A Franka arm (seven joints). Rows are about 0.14 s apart.
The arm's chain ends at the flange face. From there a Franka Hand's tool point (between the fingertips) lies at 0.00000 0.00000 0.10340 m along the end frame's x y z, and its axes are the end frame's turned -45 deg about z.
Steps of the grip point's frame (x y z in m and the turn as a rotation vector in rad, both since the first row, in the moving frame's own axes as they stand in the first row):
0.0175, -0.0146, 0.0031, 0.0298, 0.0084, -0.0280
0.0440, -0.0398, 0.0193, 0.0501, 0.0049, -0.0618
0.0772, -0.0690, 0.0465, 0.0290, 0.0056, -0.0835
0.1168, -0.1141, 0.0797, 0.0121, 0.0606, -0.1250
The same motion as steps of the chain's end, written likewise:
0.0037, -0.0199, 0.0031, 0.0270, -0.0151, -0.0280
0.0064, -0.0553, 0.0194, 0.0389, -0.0320, -0.0618
0.0076, -0.1009, 0.0465, 0.0245, -0.0165, -0.0835
-0.0013, -0.1578, 0.0799, 0.0514, 0.0343, -0.1250

